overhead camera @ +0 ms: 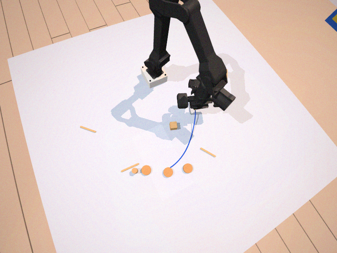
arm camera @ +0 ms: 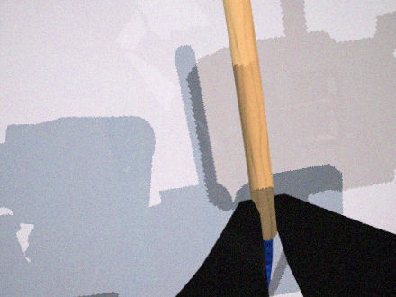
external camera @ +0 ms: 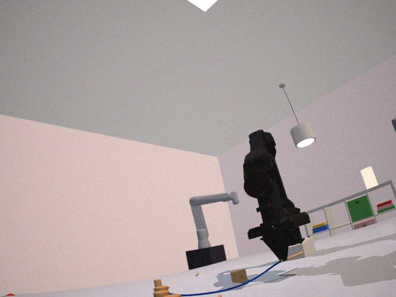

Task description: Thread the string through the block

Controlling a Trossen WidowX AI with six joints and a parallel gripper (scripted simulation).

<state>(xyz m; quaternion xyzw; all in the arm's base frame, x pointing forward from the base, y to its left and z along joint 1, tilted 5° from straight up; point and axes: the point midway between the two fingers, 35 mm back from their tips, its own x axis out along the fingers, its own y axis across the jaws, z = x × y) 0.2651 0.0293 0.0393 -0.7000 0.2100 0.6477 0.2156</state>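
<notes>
Now: gripper tip 13 cm to the left of the wooden block and 2 cm above it. Also, from my gripper tip: round wooden button: 28 cm to the right, 14 cm ahead, 3 cm below; then thin stick: 1 cm to the left, 1 cm behind.
</notes>
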